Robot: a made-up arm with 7 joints. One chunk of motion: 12 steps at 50 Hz.
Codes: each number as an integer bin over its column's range. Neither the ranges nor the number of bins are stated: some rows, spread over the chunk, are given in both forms.
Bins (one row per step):
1: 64 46 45 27 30 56 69
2: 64 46 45 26 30 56 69
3: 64 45 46 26 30 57 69
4: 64 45 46 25 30 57 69
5: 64 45 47 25 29 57 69
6: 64 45 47 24 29 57 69
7: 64 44 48 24 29 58 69
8: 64 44 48 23 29 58 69
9: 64 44 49 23 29 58 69
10: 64 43 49 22 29 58 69
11: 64 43 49 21 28 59 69
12: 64 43 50 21 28 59 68
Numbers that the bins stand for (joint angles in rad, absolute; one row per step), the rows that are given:
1: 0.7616 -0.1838 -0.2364 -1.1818 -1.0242 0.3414 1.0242
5: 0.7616 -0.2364 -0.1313 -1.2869 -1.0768 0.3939 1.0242
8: 0.7616 -0.2889 -0.0788 -1.3919 -1.0768 0.4465 1.0242
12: 0.7616 -0.3414 0.0263 -1.4970 -1.1293 0.4990 0.9717
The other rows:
2: 0.7616 -0.1838 -0.2364 -1.2343 -1.0242 0.3414 1.0242
3: 0.7616 -0.2364 -0.1838 -1.2343 -1.0242 0.3939 1.0242
4: 0.7616 -0.2364 -0.1838 -1.2869 -1.0242 0.3939 1.0242
6: 0.7616 -0.2364 -0.1313 -1.3394 -1.0768 0.3939 1.0242
7: 0.7616 -0.2889 -0.0788 -1.3394 -1.0768 0.4465 1.0242
9: 0.7616 -0.2889 -0.0263 -1.3919 -1.0768 0.4465 1.0242
10: 0.7616 -0.3414 -0.0263 -1.4444 -1.0768 0.4465 1.0242
11: 0.7616 -0.3414 -0.0263 -1.4970 -1.1293 0.4990 1.0242

